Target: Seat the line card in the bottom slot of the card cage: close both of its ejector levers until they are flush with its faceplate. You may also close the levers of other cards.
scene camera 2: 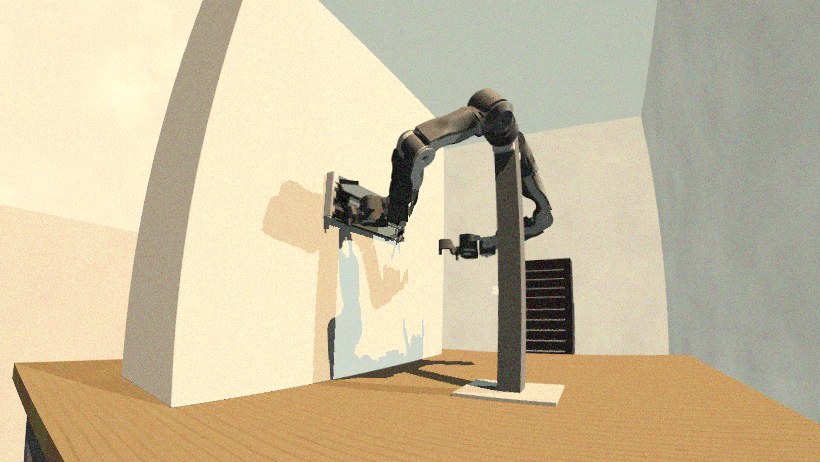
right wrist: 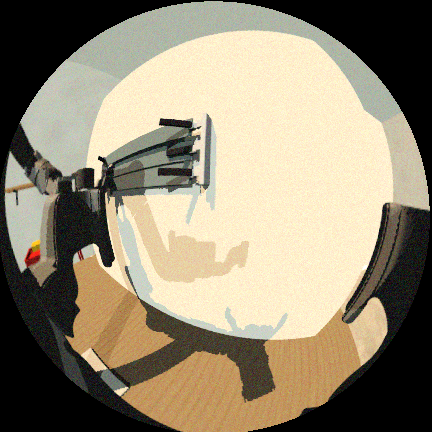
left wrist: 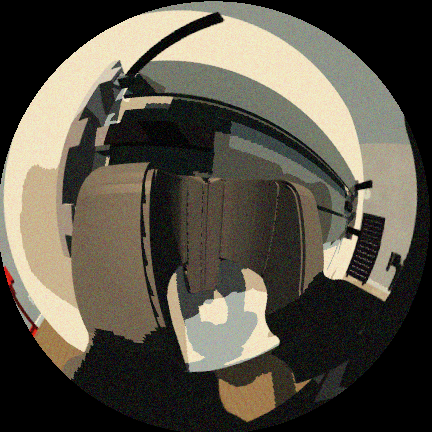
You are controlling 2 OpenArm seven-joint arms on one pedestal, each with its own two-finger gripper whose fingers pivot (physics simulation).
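Observation:
The card cage (scene camera 2: 329, 195) (left wrist: 65, 215) (right wrist: 206, 150) is mounted on the pale wall, with pale end brackets and grey card faces. In the right wrist view, a top lever (right wrist: 175, 122), a middle lever (right wrist: 180, 150) and a lowest lever (right wrist: 175, 172) stick out at its right end. In the left wrist view, a long black lever (left wrist: 175, 42) sticks out at the upper left end. My left gripper (scene camera 2: 351, 215) (left wrist: 205, 235) is shut and empty, close in front of the cage's left part, hiding its lower left. My right gripper (scene camera 2: 448, 247) (right wrist: 226, 291) is open and empty, away from the cage.
The arms' pedestal (scene camera 2: 509, 275) stands on a pale base plate (scene camera 2: 542, 396) on the wooden table (scene camera 2: 631, 401). A large wall block (scene camera 2: 246, 229) carries the cage. A dark rack (scene camera 2: 569, 304) stands behind. A red object (right wrist: 32, 256) lies far left in the right wrist view.

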